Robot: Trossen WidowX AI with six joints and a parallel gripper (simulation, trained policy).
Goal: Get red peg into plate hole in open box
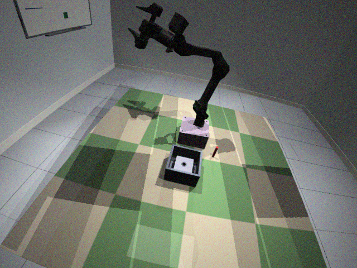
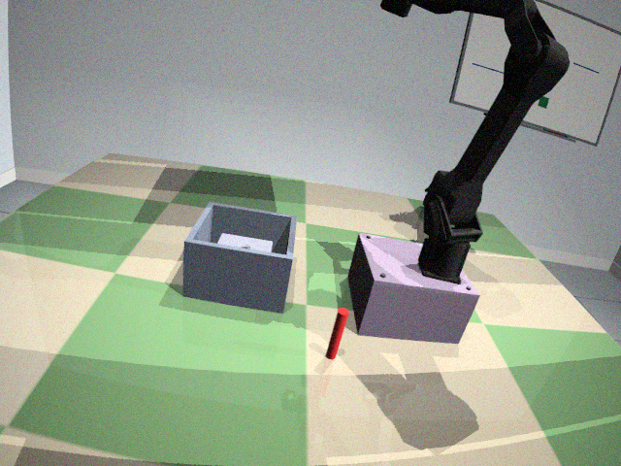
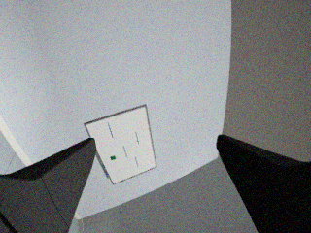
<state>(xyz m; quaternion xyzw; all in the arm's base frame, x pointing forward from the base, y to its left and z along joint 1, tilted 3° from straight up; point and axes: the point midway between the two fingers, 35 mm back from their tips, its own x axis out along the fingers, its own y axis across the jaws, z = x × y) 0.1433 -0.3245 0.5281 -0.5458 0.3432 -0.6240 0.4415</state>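
Right now the red peg is 580 mm below my gripper tip, 530 mm to the left of it and 10 mm ahead of it. From my gripper tip the other things lie so: dark box (590 mm below, 390 mm to the left, 180 mm ahead); then plate (570 mm below, 390 mm to the left, 180 mm ahead).
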